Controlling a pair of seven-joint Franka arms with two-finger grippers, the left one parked.
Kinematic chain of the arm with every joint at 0, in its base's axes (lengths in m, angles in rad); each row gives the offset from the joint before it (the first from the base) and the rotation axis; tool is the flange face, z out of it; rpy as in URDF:
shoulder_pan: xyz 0 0 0.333 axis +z
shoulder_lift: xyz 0 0 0 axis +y
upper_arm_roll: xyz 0 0 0.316 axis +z
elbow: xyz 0.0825 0 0 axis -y
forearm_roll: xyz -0.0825 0 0.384 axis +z
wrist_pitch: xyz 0 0 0 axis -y
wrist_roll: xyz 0.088 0 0 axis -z
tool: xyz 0 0 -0.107 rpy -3.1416 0 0
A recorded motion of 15 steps. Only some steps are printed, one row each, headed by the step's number.
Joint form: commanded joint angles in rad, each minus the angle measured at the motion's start. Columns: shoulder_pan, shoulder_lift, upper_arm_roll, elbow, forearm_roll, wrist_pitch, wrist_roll.
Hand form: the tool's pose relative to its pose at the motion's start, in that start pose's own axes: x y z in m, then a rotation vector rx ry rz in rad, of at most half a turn. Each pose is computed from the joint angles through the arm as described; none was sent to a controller.
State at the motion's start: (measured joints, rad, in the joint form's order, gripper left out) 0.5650 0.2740 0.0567 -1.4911 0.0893 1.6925 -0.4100
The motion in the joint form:
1: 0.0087 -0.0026 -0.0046 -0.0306 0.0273 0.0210 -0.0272
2: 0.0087 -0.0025 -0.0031 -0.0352 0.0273 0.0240 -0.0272
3: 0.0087 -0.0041 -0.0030 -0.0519 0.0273 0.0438 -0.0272
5: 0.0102 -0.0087 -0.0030 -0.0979 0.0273 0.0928 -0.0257
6: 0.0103 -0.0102 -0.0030 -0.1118 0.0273 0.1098 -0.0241
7: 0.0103 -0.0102 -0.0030 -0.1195 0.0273 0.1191 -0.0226
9: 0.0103 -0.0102 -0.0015 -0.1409 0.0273 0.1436 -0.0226
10: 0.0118 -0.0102 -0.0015 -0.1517 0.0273 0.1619 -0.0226
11: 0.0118 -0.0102 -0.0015 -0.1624 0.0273 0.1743 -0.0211
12: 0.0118 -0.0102 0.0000 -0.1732 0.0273 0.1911 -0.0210
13: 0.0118 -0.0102 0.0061 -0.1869 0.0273 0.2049 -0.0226
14: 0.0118 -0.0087 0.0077 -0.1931 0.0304 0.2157 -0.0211
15: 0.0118 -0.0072 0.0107 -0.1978 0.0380 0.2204 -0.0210
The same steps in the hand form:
1: 0.0011 -0.0042 0.0115 0.0258 0.0035 -0.0249
2: 0.0013 -0.0048 0.0136 0.0268 0.0020 -0.0258
3: 0.0013 -0.0041 0.0188 0.0245 0.0062 -0.0242
5: 0.0008 -0.0033 0.0338 0.0202 0.0126 -0.0194
6: 0.0006 -0.0029 0.0380 0.0179 0.0166 -0.0164
7: 0.0006 -0.0025 0.0409 0.0171 0.0180 -0.0140
9: 0.0005 -0.0023 0.0491 0.0155 0.0207 -0.0130
10: 0.0012 -0.0024 0.0527 0.0121 0.0272 -0.0132
11: 0.0010 -0.0019 0.0567 0.0110 0.0287 -0.0105
12: 0.0014 -0.0021 0.0605 0.0085 0.0340 -0.0106
13: 0.0020 -0.0049 0.0661 0.0094 0.0339 -0.0166
14: 0.0027 -0.0054 0.0691 0.0110 0.0379 -0.0148
15: 0.0035 -0.0072 0.0720 0.0188 0.0394 -0.0145

